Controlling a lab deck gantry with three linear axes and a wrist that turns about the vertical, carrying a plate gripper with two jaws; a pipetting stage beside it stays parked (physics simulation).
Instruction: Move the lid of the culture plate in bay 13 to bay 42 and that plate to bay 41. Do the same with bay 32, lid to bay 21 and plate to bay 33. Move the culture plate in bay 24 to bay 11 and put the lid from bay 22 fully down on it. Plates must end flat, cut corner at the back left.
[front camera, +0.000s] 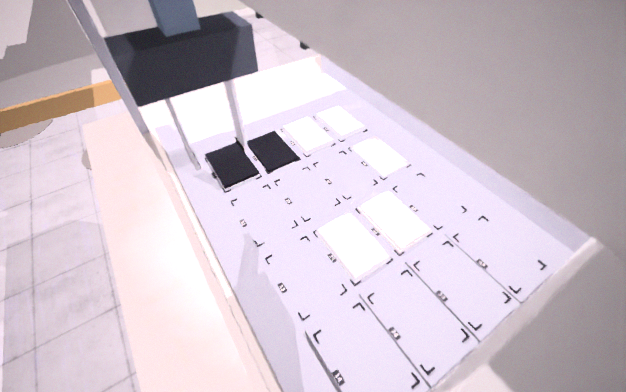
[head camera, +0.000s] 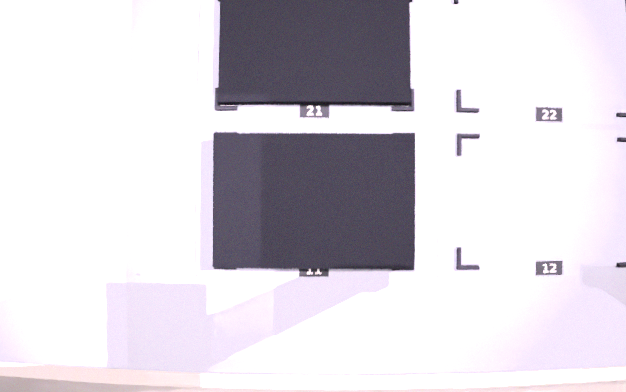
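A black lid covers bay 11, and a thin pale edge of the plate under it shows in the front view. How fully it is seated is hard to tell. My gripper is open above bay 11, its jaws apart on the front and back sides of the lidded plate; they do not show in the head view. Another black lid lies flat in bay 21. A white plate sits in bay 41, a white lid in bay 42 and a white plate in bay 33. Cut corners cannot be made out.
A white item sits in bay 31 and another white item in bay 23. Thin divider lines run between the bays at the right end of the deck. The gripper's dark carriage hangs over the left end. A pale wall stands behind the deck.
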